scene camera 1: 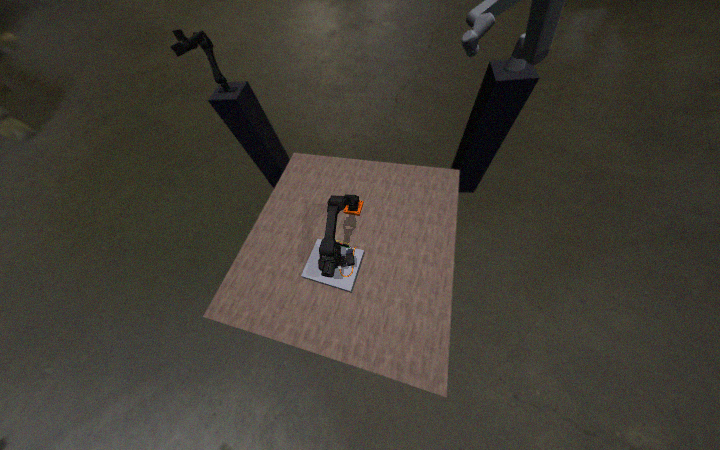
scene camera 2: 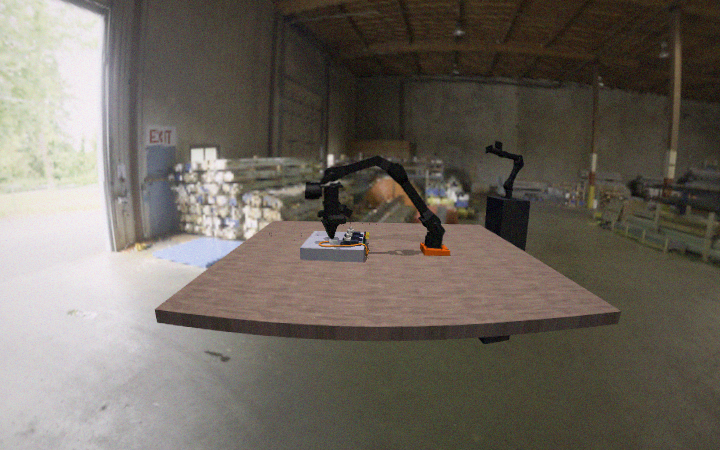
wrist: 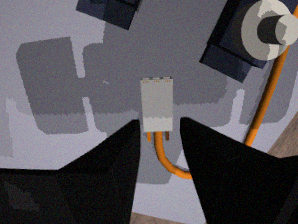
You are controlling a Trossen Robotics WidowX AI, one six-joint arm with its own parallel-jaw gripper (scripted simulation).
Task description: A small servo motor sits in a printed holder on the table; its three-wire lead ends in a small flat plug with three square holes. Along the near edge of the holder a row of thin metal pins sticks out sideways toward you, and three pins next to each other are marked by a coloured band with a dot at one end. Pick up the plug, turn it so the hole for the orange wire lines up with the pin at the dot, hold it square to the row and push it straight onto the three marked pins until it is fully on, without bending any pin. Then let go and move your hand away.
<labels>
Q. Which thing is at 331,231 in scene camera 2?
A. The gripper.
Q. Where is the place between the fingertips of the gripper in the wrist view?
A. At 160,125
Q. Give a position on a grey printed holder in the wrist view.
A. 77,78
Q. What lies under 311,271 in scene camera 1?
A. A grey printed holder.
</labels>
